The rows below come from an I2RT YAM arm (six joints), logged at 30 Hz.
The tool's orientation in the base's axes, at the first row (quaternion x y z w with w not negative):
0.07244 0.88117 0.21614 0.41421
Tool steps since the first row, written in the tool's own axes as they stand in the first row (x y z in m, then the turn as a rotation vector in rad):
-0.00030 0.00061 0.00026 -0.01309 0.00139 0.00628
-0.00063 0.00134 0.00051 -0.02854 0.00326 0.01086
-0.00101 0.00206 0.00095 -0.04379 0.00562 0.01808
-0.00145 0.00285 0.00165 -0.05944 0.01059 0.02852
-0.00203 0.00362 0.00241 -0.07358 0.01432 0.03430
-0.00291 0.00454 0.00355 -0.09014 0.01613 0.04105
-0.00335 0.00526 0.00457 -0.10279 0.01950 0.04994
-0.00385 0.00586 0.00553 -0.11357 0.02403 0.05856
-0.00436 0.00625 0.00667 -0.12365 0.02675 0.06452
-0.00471 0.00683 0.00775 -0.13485 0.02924 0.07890
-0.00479 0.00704 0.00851 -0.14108 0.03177 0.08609
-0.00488 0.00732 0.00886 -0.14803 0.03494 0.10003
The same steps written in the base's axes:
0.00036 0.00054 0.00033 0.01317 -0.00075 0.00622
0.00073 0.00117 0.00074 0.02655 -0.00235 0.01526
0.00127 0.00184 0.00108 0.04178 -0.00259 0.02289
0.00205 0.00264 0.00134 0.05959 0.00041 0.03013
0.00296 0.00339 0.00166 0.07294 0.00127 0.03840
0.00435 0.00431 0.00203 0.08869 -0.00002 0.04696
0.00537 0.00515 0.00208 0.10346 0.00197 0.05228
0.00640 0.00584 0.00216 0.11675 0.00549 0.05695
0.00757 0.00640 0.00204 0.12767 0.00675 0.06183
0.00859 0.00716 0.00194 0.14573 0.01016 0.06265
0.00921 0.00757 0.00166 0.15510 0.01282 0.06407
0.00952 0.00791 0.00165 0.17004 0.01800 0.06247

